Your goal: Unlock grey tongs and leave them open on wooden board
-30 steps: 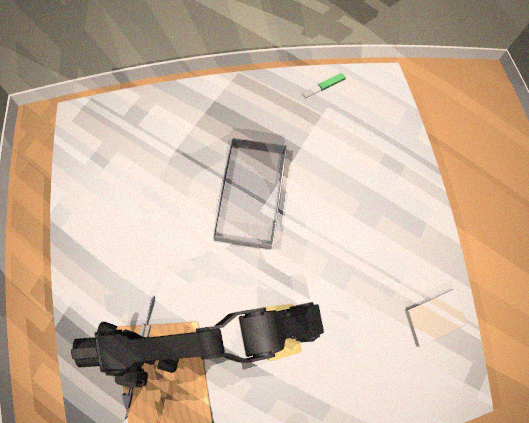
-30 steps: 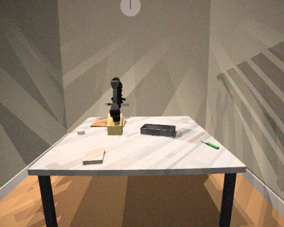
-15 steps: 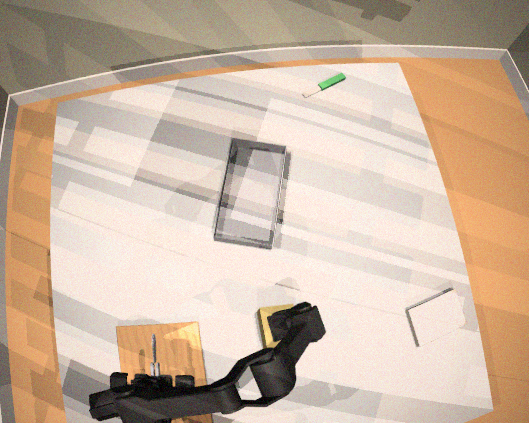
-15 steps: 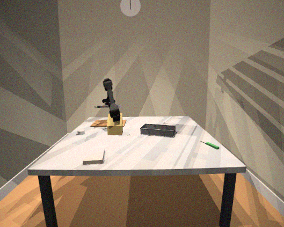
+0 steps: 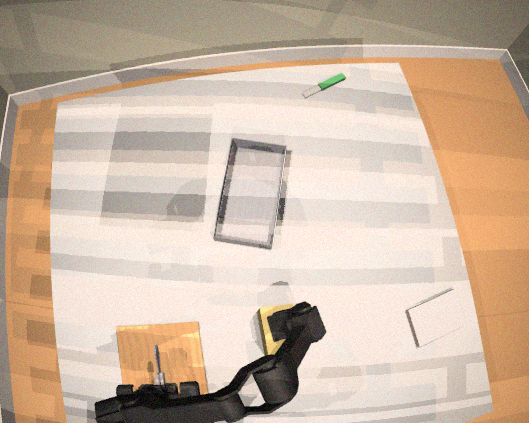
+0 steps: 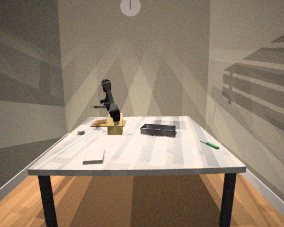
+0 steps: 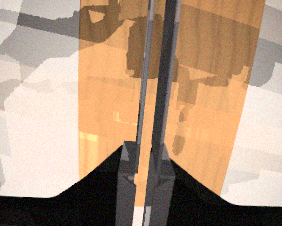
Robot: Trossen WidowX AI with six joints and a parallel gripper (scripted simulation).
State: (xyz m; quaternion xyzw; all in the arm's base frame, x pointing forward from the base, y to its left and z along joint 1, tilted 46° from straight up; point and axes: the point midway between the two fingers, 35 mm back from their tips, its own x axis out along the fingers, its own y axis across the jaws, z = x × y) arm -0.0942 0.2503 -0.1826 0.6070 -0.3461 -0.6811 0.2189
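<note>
My gripper tip is 3 cm to the right of the wooden board and 15 cm above it. Round my gripper tip: beige block 3 cm behind, 79 cm to the right, 14 cm below; then dark lock piece 8 cm behind, 1 cm to the left, 4 cm above; then roasting tin 49 cm ahead, 34 cm to the right, 13 cm below.
</note>
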